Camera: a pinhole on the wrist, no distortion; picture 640 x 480 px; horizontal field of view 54.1 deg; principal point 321.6 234.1 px. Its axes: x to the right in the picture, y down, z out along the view. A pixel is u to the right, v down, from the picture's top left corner.
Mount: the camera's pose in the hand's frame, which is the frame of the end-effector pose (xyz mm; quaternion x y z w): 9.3 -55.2 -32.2 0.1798 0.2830 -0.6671 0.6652
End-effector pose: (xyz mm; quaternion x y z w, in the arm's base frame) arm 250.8 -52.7 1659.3 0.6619 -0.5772 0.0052 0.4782
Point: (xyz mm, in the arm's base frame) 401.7 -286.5 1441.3
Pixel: 397 342
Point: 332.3 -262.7 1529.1
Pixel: 232 425
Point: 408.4 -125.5 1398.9
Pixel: 596 40
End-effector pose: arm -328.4 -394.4 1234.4 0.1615 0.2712 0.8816 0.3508
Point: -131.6 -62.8 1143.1
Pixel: 563 308
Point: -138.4 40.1 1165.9
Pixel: 515 400
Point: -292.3 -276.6 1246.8
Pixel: 58 439
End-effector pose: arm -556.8 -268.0 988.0 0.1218 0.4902 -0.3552 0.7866
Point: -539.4 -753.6 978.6
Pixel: 355 464
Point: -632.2 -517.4 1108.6
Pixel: 436 95
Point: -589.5 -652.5 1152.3
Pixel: 364 166
